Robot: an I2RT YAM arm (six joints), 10 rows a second.
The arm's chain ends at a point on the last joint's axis. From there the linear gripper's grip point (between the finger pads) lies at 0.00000 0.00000 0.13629 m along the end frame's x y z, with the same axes.
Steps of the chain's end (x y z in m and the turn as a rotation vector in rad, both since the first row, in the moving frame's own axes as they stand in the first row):
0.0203, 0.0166, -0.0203, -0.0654, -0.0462, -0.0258
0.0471, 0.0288, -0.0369, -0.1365, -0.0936, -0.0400
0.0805, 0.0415, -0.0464, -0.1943, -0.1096, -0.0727
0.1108, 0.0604, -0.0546, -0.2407, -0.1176, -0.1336
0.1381, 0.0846, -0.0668, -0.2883, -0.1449, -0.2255
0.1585, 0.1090, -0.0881, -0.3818, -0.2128, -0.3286
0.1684, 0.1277, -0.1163, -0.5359, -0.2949, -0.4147
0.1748, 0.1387, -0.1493, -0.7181, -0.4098, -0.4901
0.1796, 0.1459, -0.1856, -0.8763, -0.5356, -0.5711
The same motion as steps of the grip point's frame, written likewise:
0.0141, 0.0256, -0.0207, -0.0654, -0.0462, -0.0258
0.0348, 0.0476, -0.0388, -0.1365, -0.0936, -0.0400
0.0667, 0.0683, -0.0498, -0.1943, -0.1096, -0.0727
0.0972, 0.0938, -0.0595, -0.2407, -0.1176, -0.1336
0.1232, 0.1251, -0.0738, -0.2883, -0.1449, -0.2255
0.1393, 0.1631, -0.1008, -0.3818, -0.2128, -0.3286
0.1462, 0.2022, -0.1407, -0.5359, -0.2949, -0.4147
0.1494, 0.2348, -0.1924, -0.7181, -0.4098, -0.4901
0.1526, 0.2582, -0.2496, -0.8763, -0.5356, -0.5711

